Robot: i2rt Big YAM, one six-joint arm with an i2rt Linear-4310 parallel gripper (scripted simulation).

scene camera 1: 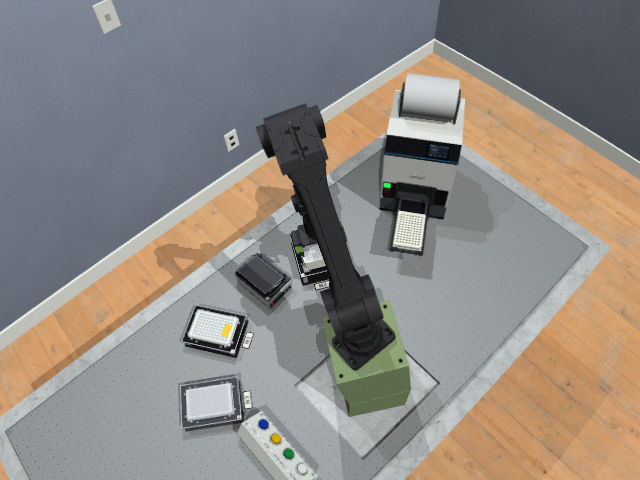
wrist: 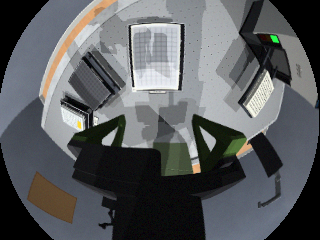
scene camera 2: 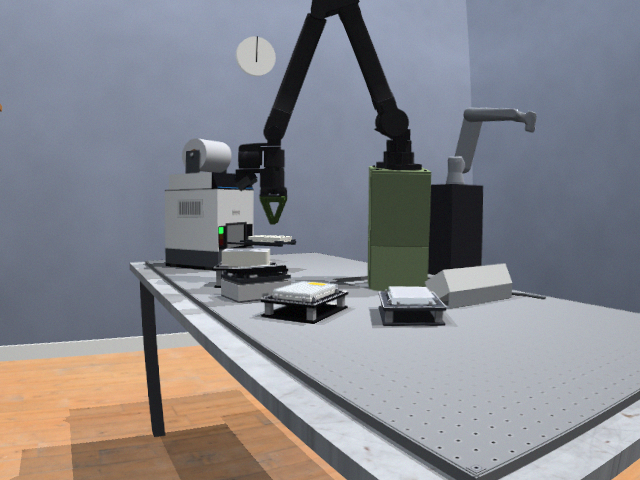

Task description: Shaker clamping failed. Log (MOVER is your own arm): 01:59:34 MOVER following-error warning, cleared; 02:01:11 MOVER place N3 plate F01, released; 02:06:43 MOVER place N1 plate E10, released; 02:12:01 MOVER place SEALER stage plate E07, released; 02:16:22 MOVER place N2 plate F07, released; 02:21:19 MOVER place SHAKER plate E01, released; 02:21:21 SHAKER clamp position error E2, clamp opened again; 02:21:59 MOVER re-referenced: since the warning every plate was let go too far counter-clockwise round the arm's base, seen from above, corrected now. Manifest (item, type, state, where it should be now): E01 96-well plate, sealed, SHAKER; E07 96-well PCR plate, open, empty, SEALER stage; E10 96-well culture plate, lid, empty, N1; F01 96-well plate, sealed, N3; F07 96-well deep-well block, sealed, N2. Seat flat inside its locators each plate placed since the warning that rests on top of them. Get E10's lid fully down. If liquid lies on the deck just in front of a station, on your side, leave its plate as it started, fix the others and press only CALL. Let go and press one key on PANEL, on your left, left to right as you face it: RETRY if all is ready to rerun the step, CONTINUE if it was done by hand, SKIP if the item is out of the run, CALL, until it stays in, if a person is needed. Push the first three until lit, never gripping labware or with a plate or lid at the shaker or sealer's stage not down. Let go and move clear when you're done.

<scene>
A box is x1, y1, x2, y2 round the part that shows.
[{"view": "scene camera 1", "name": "dark sealed plate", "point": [256, 272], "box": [236, 255, 284, 297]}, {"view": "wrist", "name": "my gripper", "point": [158, 118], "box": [67, 114, 246, 239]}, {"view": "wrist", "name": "white deep-well block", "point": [155, 47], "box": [131, 23, 179, 89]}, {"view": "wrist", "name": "dark sealed plate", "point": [86, 81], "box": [68, 57, 114, 110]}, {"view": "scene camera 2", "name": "my gripper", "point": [274, 223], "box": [259, 168, 286, 224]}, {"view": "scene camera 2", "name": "white deep-well block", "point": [232, 257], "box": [221, 249, 269, 266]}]
</scene>
